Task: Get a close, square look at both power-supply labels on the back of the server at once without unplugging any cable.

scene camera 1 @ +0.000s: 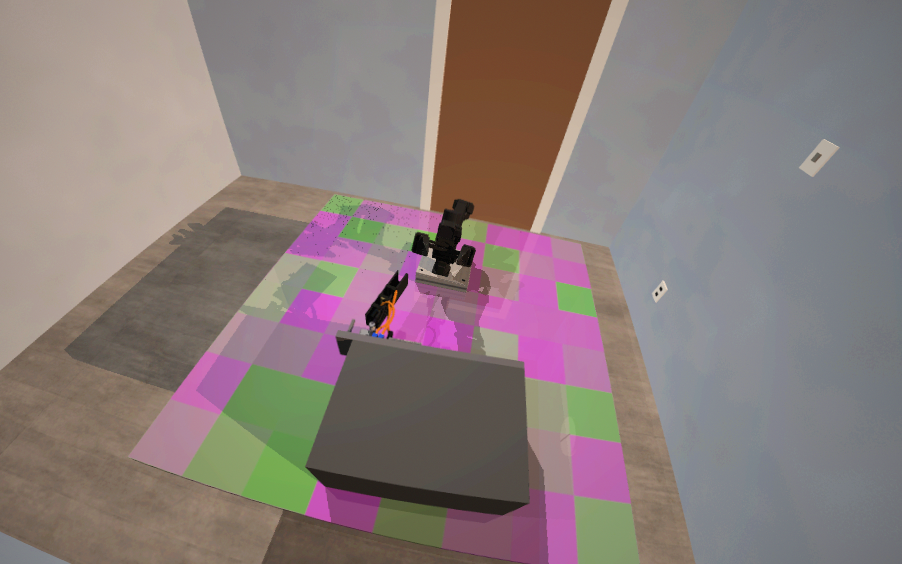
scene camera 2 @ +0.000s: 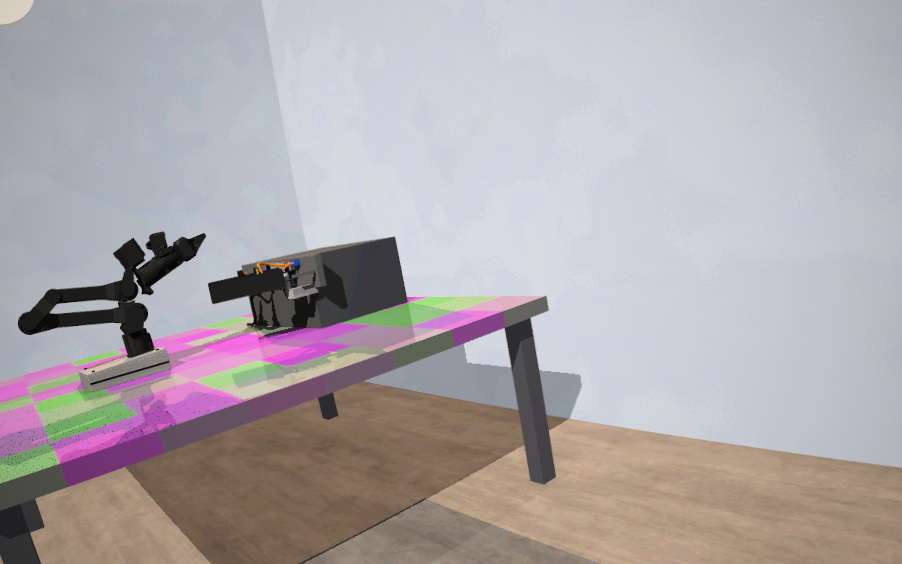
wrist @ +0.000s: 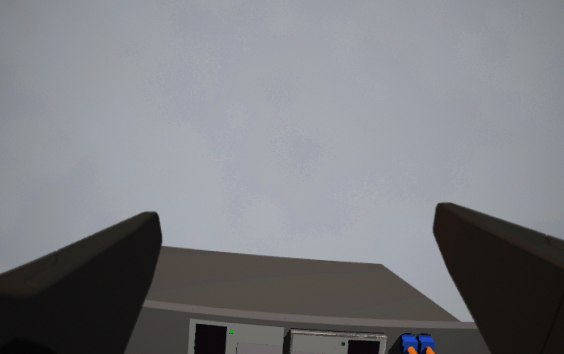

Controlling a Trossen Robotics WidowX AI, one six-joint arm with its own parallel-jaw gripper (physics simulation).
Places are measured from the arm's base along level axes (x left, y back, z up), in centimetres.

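Pixels of known places: gripper, fingertip midpoint: [scene camera 1: 442, 258] [scene camera 2: 200, 237] [wrist: 298, 222]; arm's base, link origin: [scene camera 1: 441, 269] [scene camera 2: 140, 353].
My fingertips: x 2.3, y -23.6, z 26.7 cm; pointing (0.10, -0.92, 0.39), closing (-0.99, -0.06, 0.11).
Ahead of a thing's pixels: the offset from my fingertips to its top centre. "*": to the spot under its first point. Level surfaces: height alone.
The dark grey server [scene camera 1: 425, 419] [scene camera 2: 364, 285] [wrist: 280, 285] stands on the table, its back towards the arm. In the wrist view the upper parts of two light grey power supplies show at the bottom edge: the left one {* dx +3.2, dy -21.6, dz -12.3 cm} [wrist: 255, 333] has a green light and the top of a pale label {* dx +2.6, dy -21.5, dz -13.6 cm} [wrist: 260, 348]; the right one {* dx -2.7, dy -21.0, dz -12.5 cm} [wrist: 320, 344] has a metal rim, and its label does not show. The lower back is cut off. My gripper [scene camera 1: 444, 252] [scene camera 2: 202, 238] [wrist: 298, 222] is open and empty, above the arm's base and apart from the server, tilted upward.
A black cable arm [scene camera 1: 385, 299] [scene camera 2: 246, 285] juts from one side of the server's back. Orange cables [scene camera 1: 392, 309] [scene camera 2: 271, 266] run along it to blue plugs {dx -10.7, dy -22.4, dz -11.6 cm} [wrist: 417, 343]. Black cables [scene camera 2: 264, 309] hang behind the server. The table {dz -31.5 cm} [scene camera 1: 585, 412] [scene camera 2: 399, 332] is pink and green checked.
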